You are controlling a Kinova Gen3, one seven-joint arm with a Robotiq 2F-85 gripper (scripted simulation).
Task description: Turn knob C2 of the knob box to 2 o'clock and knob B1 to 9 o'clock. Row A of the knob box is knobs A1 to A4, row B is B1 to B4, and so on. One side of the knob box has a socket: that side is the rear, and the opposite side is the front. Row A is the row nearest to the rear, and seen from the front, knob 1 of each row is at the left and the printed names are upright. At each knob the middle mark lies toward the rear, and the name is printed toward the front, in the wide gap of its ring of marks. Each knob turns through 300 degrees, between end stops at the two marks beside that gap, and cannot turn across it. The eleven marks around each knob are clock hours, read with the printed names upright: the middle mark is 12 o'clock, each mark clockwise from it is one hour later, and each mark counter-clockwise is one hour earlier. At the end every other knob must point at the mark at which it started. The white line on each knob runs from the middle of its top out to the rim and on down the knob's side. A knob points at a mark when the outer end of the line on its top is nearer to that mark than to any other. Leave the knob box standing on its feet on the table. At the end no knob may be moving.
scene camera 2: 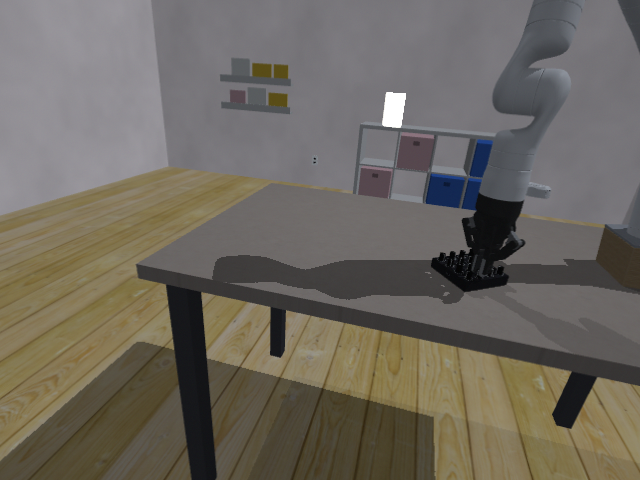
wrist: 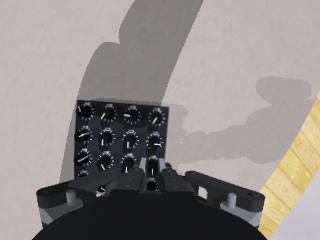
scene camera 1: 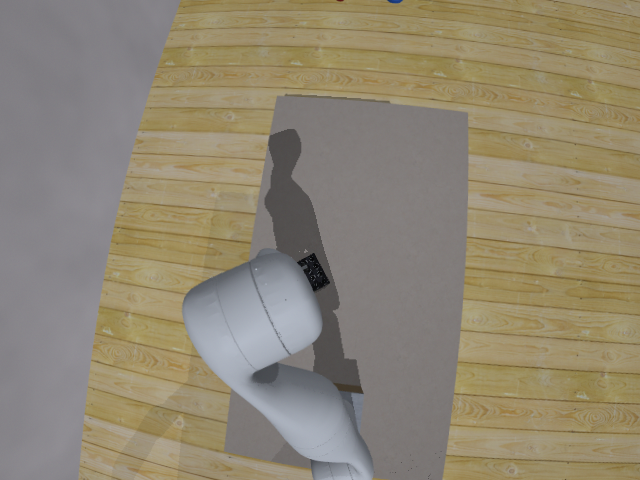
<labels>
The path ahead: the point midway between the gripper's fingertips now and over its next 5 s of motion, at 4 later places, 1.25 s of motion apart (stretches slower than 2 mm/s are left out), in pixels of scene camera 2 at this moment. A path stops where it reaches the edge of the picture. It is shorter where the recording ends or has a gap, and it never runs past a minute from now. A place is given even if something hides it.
My gripper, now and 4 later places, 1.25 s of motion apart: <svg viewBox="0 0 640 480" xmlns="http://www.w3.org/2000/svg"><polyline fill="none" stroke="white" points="479,273 481,270 483,256 474,257 452,257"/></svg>
</labels>
